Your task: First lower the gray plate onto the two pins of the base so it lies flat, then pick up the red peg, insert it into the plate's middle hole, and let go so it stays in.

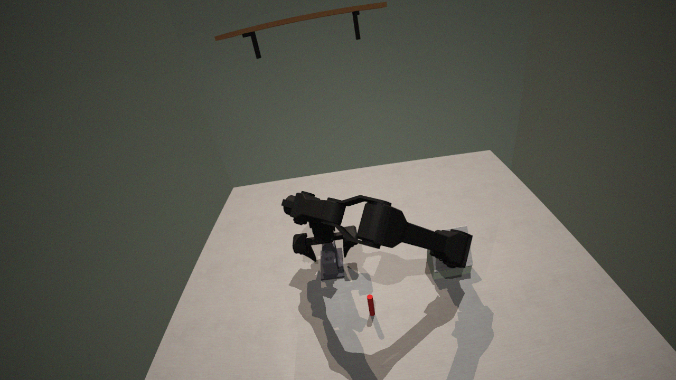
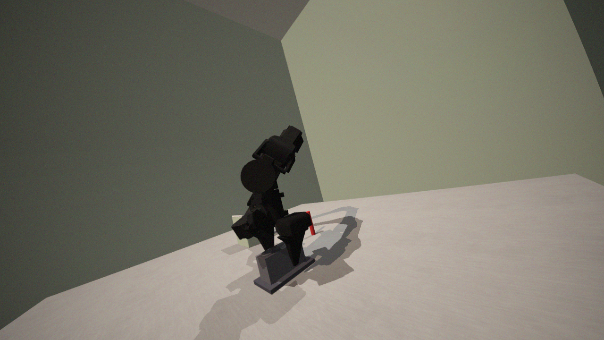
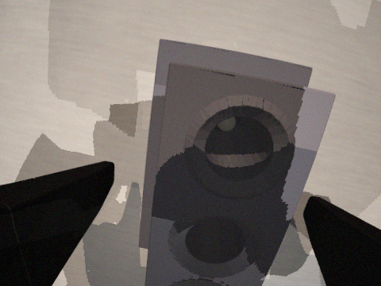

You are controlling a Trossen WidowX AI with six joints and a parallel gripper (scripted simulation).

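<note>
Now: gripper tip 20 mm below the gray plate. From my gripper tip the other things lie so: dark base: 20 mm below; red peg: 190 mm to the left, 110 mm behind, 10 mm above.
</note>
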